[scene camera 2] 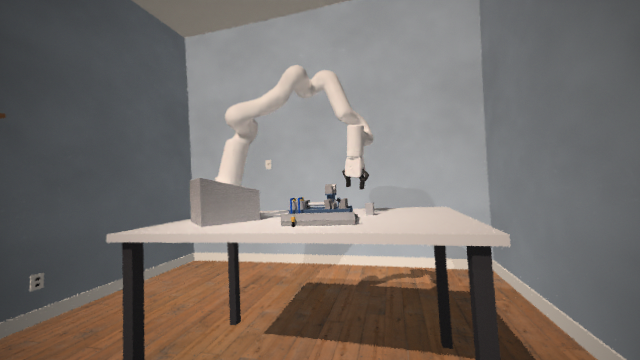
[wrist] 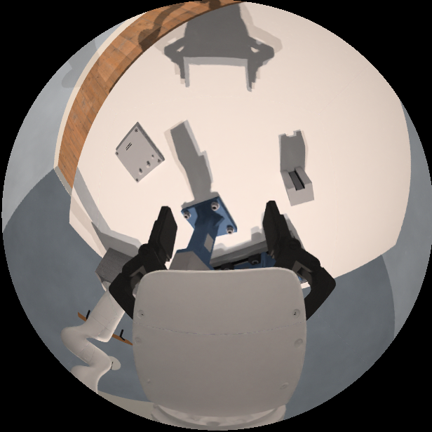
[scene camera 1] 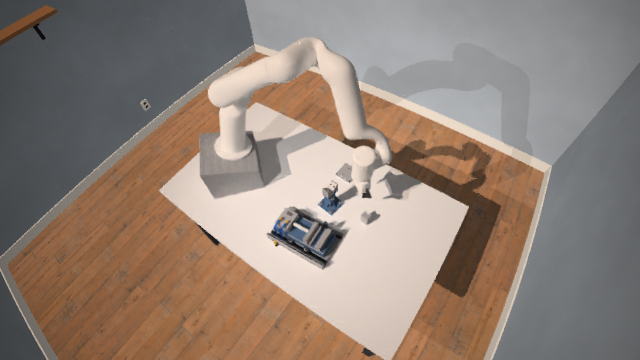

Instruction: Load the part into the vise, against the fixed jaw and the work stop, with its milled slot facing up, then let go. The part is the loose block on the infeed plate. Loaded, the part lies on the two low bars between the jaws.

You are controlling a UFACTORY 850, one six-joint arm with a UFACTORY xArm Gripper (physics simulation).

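Note:
The part, a grey block (scene camera 1: 367, 218) (scene camera 2: 369, 208) (wrist: 302, 195), stands on the table, apart from the vise. Its dark slot shows in the wrist view, on the side toward its shadow; I cannot tell surely whether it faces up. My gripper (scene camera 1: 366, 195) (scene camera 2: 355, 187) (wrist: 218, 213) is open and empty. It hangs above the table, higher than the block and beside it, fingers pointing down. The blue and grey vise (scene camera 1: 300, 232) (scene camera 2: 327, 210) (wrist: 255, 261) holds no loose block that I can see. Its low bars and work stop are too small to tell apart.
A blue stand with a grey head (scene camera 1: 330, 204) (scene camera 2: 330, 190) (wrist: 204, 240) rises between the vise and a flat grey plate (scene camera 1: 345, 172) (wrist: 136, 159). In the wrist view its foot shows between the fingers. The arm's grey pedestal (scene camera 1: 232, 180) (scene camera 2: 227, 207) stands at the table's left.

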